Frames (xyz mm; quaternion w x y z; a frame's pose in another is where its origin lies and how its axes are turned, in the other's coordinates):
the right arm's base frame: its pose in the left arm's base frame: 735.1 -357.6 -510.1 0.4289 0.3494 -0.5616 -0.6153
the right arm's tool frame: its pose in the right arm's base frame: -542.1 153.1 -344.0 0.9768 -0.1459 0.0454 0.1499
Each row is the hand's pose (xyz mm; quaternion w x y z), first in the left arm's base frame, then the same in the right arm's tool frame.
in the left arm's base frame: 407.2 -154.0 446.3 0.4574 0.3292 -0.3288 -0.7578
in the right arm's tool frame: 603.5 292.9 1050.8 0.9605 -0.0827 0.0615 -0.2583
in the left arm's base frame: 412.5 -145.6 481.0 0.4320 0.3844 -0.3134 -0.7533
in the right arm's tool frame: 605.3 326.6 1063.5 0.9476 -0.0517 0.0924 -0.3016
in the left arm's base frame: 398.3 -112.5 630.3 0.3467 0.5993 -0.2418 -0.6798
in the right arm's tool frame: 623.9 453.0 1148.8 0.8658 0.0866 0.2384 -0.4314
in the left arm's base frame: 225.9 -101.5 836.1 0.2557 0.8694 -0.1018 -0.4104
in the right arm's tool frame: 713.7 546.3 1384.3 0.6411 0.3136 0.4987 -0.4919
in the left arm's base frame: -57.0 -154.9 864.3 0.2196 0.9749 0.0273 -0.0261
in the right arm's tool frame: 831.4 422.5 1617.7 0.3482 0.4947 0.7059 -0.3684
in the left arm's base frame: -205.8 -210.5 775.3 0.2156 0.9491 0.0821 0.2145
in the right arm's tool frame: 886.7 263.9 1688.1 0.1682 0.5658 0.7741 -0.2289
